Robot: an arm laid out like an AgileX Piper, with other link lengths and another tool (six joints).
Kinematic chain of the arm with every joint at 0, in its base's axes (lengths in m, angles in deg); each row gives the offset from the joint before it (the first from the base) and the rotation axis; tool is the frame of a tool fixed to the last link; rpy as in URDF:
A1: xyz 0 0 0.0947 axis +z
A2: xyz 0 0 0 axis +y
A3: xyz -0.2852 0 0.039 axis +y
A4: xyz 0.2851 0 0.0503 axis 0.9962 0 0.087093
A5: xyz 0 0 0 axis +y
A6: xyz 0.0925 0 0.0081 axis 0.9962 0 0.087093
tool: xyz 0.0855 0.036 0.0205 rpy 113.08 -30.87 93
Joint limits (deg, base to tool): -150..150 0..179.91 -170..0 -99.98..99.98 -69.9..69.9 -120..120
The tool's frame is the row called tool.
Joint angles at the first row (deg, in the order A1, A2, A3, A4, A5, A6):
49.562, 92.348, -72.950, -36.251, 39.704, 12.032
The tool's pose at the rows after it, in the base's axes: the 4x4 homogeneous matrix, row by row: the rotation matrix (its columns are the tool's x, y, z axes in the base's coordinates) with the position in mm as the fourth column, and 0 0 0 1 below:
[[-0.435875 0.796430 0.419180 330.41], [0.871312 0.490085 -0.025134 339.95], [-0.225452 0.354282 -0.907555 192.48], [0 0 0 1]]
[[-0.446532 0.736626 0.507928 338.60], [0.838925 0.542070 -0.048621 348.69], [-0.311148 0.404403 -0.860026 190.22], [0 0 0 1]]
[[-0.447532 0.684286 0.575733 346.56], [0.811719 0.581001 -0.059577 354.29], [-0.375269 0.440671 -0.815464 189.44], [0 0 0 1]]
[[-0.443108 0.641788 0.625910 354.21], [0.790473 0.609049 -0.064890 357.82], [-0.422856 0.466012 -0.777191 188.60], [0 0 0 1]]
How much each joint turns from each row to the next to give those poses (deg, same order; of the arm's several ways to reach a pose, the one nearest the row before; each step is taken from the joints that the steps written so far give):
2.071, 2.491, -0.522, -11.189, -1.433, 4.853
1.073, 1.816, -0.076, -9.773, -1.429, 4.341
0.345, 1.362, -0.001, -8.053, -1.165, 3.704
-0.079, 1.151, 0.001, -6.643, -0.908, 3.278

